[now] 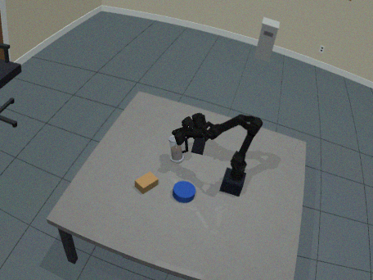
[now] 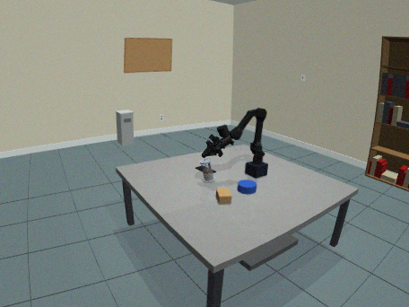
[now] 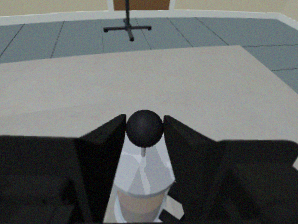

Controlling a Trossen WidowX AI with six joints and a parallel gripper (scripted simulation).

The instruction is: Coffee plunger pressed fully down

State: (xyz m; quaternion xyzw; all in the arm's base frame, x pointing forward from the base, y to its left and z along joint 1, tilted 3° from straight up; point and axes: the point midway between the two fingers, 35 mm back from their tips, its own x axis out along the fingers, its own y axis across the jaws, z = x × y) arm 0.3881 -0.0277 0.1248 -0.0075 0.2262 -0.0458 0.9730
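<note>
The coffee press lies 40 mm behind my gripper tip, 10 mm to the right of it and 90 mm below it. Also, from my gripper tip: flat black plate 110 mm behind, 180 mm to the right, 180 mm below; tan block 290 mm to the left, 160 mm below.
</note>
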